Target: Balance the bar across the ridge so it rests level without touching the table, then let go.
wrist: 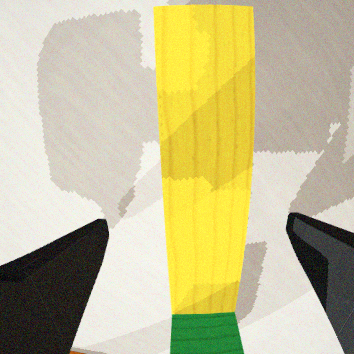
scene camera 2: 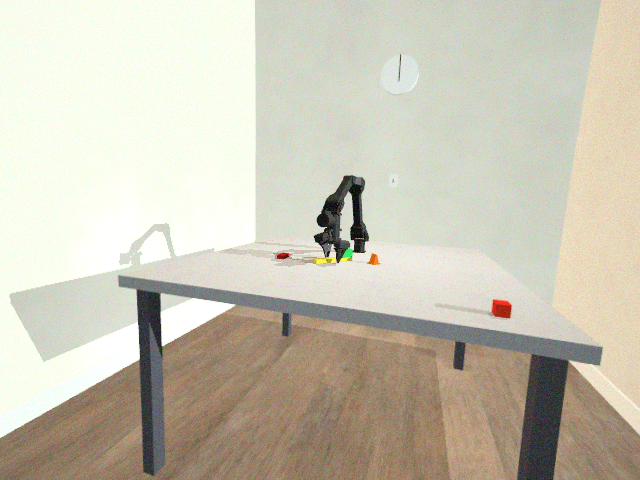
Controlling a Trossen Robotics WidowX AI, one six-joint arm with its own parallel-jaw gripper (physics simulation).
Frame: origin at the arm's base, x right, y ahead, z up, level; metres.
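Seen in the pictures: gripper, fingertip midpoint: (wrist: 198,225) (scene camera 2: 332,261); arm's base, link origin: (scene camera 2: 359,251).
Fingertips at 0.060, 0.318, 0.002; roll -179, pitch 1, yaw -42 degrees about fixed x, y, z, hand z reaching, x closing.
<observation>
Offsets run from my fingertips to a thing's top centre, as dx, dy, dz. "pt": to the spot under its first point. Level surfaces: height alone.
The yellow bar (scene camera 2: 323,260) (wrist: 207,125) lies low on the table {dz -0.002} (scene camera 2: 413,279), and its far end shows at the top of the wrist view. A green block {-0.047, -0.055, +0.051} (scene camera 2: 347,253) (wrist: 206,334) is at the bar's near end in the wrist view; whether they touch is unclear. A small orange wedge-like piece {pt -0.181, -0.034, +0.019} (scene camera 2: 374,259), possibly the ridge, stands to the right of the bar, apart from it. My gripper (scene camera 2: 333,258) (wrist: 198,225) is open and pointing down, with one finger on each side of the bar and gaps between. Part of the bar is hidden behind a finger in the scene view.
A small red piece {+0.230, +0.018, +0.014} (scene camera 2: 282,255) lies left of the bar in the scene view. A red cube {-0.560, +0.422, +0.031} (scene camera 2: 501,308) stands near the table's front right edge. The arm's base (scene camera 2: 359,242) stands behind the green block and the orange piece.
</observation>
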